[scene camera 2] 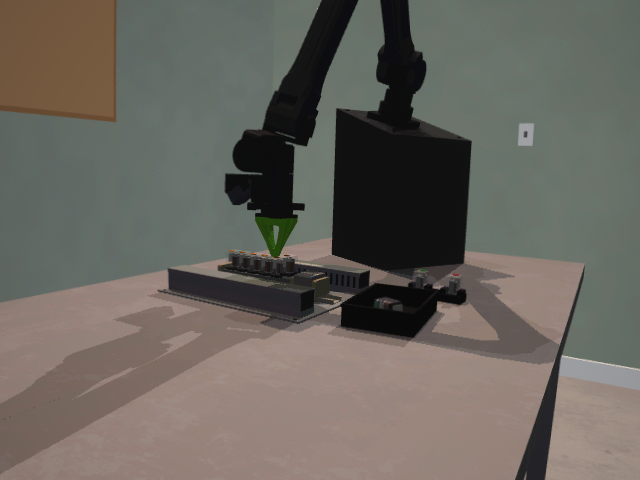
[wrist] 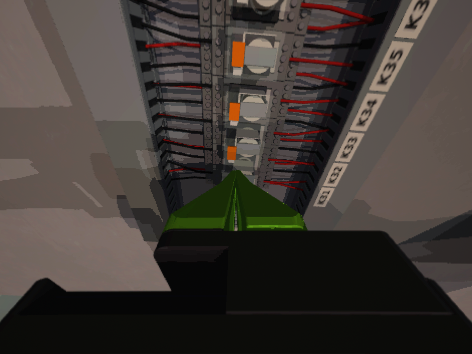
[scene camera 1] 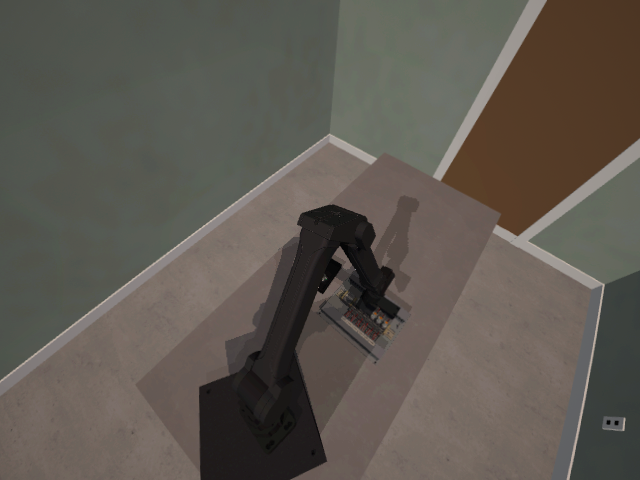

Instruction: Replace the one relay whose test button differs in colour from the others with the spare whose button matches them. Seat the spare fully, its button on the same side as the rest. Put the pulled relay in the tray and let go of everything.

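Pixels of known places: gripper, fingertip midpoint: [scene camera 2: 275,256] [wrist: 235,177] [scene camera 1: 365,306]; arm's base, link origin: [scene camera 2: 392,122] [scene camera 1: 267,417].
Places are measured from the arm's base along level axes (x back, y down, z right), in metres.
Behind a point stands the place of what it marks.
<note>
The relay row [scene camera 2: 255,262] [wrist: 260,56] stands upright in the panel [scene camera 1: 375,356] [scene camera 2: 232,297]; orange buttons show on several relays, all on the left side in the wrist view. My gripper [scene camera 2: 275,255] @[z -0.045, x -0.486, y 0.293 m] [wrist: 235,177] @[z -0.045, x -0.486, y 0.293 m] is shut and empty, fingertips down at the relay tops near the K31 end; whether they touch is unclear, and they hide the nearest relay there. In scene camera 1 the arm hides the fingertips. A relay [scene camera 2: 388,303] @[z -0.286, x -0.481, y 0.338 m] with a green part lies tipped in the black tray [scene camera 2: 376,320] @[z -0.311, x -0.556, y 0.345 m] [scene camera 1: 334,268] @[z -0.275, x -0.542, y 0.359 m]. A green-buttoned spare [scene camera 2: 421,279] @[z -0.264, x -0.322, y 0.327 m] and a red-buttoned spare [scene camera 2: 454,284] @[z -0.327, x -0.317, y 0.328 m] stand upright in black holders.
Grey wire ducts [scene camera 2: 237,289] @[z -0.065, x -0.598, y 0.333 m] [wrist: 107,107] @[z -0.018, x -0.589, y 0.319 m] flank the relay row, with red and black wires between. A beige terminal block [scene camera 2: 311,283] @[z -0.141, x -0.496, y 0.327 m] sits at the row's end towards the tray. The arm's black pedestal [scene camera 2: 400,196] @[z -0.094, x -0.111, y 0.186 m] [scene camera 1: 248,439] @[z 0.004, x 0.056, y -0.008 m] stands behind the spares.
</note>
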